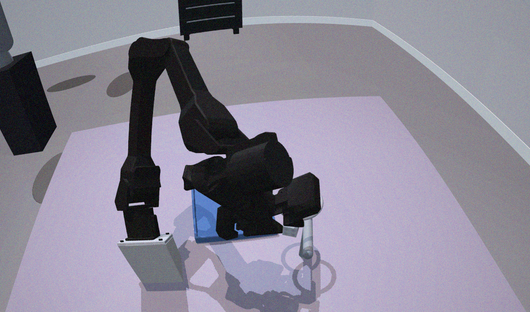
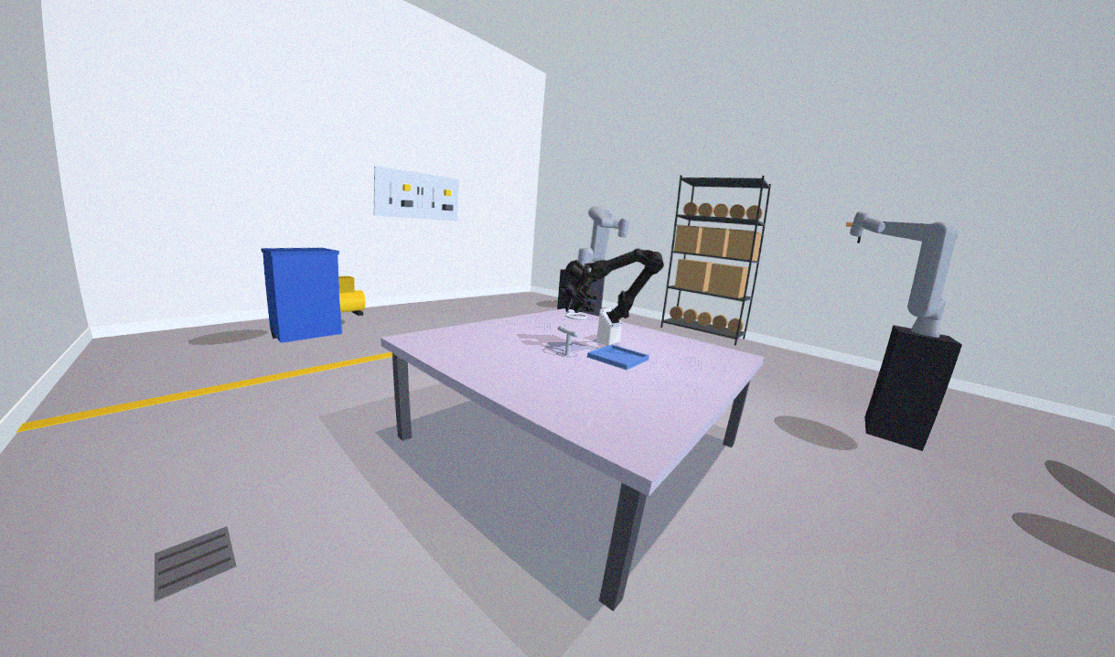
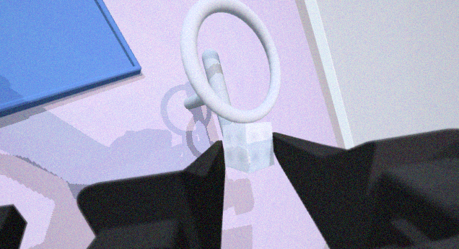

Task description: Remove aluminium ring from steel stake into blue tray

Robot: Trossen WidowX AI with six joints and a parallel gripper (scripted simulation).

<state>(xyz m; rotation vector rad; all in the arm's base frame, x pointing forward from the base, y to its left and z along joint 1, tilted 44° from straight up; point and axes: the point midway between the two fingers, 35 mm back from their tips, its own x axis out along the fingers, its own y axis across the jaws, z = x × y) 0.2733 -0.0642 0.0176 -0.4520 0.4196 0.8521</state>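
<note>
My gripper tip is 50 mm to the right of the aluminium ring and 20 mm short of it. Round my gripper tip: blue tray 200 mm to the left, 150 mm below, 100 mm behind.
</note>
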